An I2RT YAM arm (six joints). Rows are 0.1 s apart.
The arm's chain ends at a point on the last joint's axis. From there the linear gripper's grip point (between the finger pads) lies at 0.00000 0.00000 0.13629 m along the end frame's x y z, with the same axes.
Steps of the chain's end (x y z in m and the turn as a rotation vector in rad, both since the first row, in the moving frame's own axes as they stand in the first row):
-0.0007 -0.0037 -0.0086 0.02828 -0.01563 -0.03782
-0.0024 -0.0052 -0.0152 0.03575 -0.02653 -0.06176
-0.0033 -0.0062 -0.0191 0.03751 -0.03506 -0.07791
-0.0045 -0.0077 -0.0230 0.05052 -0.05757 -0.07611
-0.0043 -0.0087 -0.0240 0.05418 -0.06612 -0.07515
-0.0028 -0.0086 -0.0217 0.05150 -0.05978 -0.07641
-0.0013 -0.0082 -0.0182 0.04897 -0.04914 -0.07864
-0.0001 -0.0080 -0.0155 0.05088 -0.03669 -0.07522
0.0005 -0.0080 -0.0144 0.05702 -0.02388 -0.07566
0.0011 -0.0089 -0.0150 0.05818 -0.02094 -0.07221
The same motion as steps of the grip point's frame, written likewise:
-0.0029 -0.0075 -0.0087 0.02828 -0.01563 -0.03782
-0.0062 -0.0100 -0.0153 0.03575 -0.02653 -0.06176
-0.0083 -0.0111 -0.0193 0.03751 -0.03506 -0.07791
-0.0126 -0.0143 -0.0234 0.05052 -0.05757 -0.07611
-0.0136 -0.0157 -0.0245 0.05418 -0.06612 -0.07515
-0.0112 -0.0153 -0.0221 0.05150 -0.05978 -0.07641
-0.0082 -0.0146 -0.0185 0.04897 -0.04914 -0.07864
-0.0054 -0.0147 -0.0158 0.05088 -0.03669 -0.07522
-0.0030 -0.0156 -0.0147 0.05702 -0.02388 -0.07566
-0.0020 -0.0167 -0.0153 0.05818 -0.02094 -0.07221

